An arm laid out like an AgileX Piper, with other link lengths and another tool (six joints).
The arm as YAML. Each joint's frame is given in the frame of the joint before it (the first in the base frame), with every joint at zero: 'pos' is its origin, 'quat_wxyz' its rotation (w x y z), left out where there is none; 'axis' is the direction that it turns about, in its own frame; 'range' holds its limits. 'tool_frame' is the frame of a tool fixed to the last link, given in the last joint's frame.
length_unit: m
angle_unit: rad
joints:
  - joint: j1
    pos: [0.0, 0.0, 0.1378]
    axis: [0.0, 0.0, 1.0]
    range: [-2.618, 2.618]
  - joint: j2
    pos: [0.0, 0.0, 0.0]
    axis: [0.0, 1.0, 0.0]
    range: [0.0, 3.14]
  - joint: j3
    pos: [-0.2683, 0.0, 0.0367]
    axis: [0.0, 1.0, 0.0]
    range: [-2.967, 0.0]
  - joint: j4
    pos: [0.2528, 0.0, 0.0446]
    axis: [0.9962, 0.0, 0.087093]
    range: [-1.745, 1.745]
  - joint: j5
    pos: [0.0, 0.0, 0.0]
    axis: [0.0, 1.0, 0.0]
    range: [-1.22, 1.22]
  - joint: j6
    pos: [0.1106, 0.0, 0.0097]
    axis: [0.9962, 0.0, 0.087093]
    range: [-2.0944, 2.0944]
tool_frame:
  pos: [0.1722, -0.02, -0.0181]
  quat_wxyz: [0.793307, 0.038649, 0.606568, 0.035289]
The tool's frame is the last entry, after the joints.
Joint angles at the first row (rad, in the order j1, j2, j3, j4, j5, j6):
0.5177, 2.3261, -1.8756, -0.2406, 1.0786, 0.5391
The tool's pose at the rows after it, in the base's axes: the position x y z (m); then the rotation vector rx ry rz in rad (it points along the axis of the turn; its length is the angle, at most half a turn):
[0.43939 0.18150 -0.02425 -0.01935 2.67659 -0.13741]
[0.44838 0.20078 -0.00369 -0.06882 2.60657 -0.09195]
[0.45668 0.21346 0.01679 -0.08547 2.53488 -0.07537]
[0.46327 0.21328 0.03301 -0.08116 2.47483 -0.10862]
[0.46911 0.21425 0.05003 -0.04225 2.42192 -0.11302]
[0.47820 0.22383 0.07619 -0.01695 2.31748 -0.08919]
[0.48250 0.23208 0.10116 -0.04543 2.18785 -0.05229]
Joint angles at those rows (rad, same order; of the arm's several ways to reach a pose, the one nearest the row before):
0.5381, 2.2992, -1.8755, -0.2656, 1.0539, 0.5391
0.5717, 2.2604, -1.8755, -0.2873, 1.0218, 0.5412
0.6025, 2.2266, -1.8756, -0.3329, 0.9997, 0.5750
0.6263, 2.2043, -1.8737, -0.4065, 1.0012, 0.6303
0.6399, 2.1781, -1.8724, -0.4566, 0.9994, 0.6906
0.6727, 2.1256, -1.8354, -0.5499, 0.9511, 0.7901
0.7117, 2.0327, -1.7025, -0.6997, 0.8402, 0.9195

